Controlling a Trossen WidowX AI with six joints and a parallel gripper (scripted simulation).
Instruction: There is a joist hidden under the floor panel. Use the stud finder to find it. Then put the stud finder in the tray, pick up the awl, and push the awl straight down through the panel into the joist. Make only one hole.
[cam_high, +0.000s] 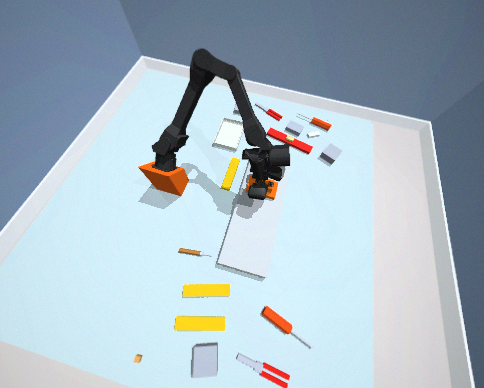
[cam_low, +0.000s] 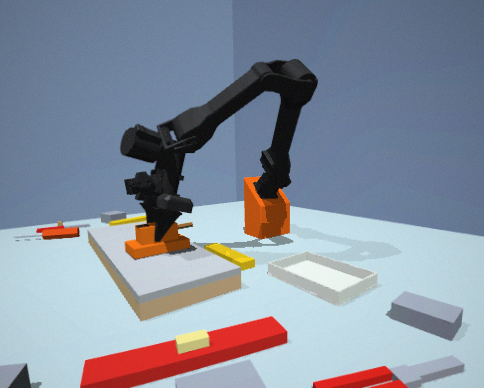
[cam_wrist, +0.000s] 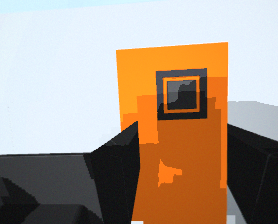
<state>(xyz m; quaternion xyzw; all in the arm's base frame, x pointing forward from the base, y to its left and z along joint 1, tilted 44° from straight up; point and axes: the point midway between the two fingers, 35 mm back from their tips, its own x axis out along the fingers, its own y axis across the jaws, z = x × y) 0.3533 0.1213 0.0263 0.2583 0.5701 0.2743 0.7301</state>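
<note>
My gripper tip is 25 cm past the white tray, 23 cm to the right of it and 5 cm above it. Round my gripper tip: brown-handled awl (33 cm to the right, 14 cm behind, 6 cm below); then red level (31 cm to the left, 5 cm below, 3 cm ahead); then orange stud finder (2 cm above, 1 cm ahead).
</note>
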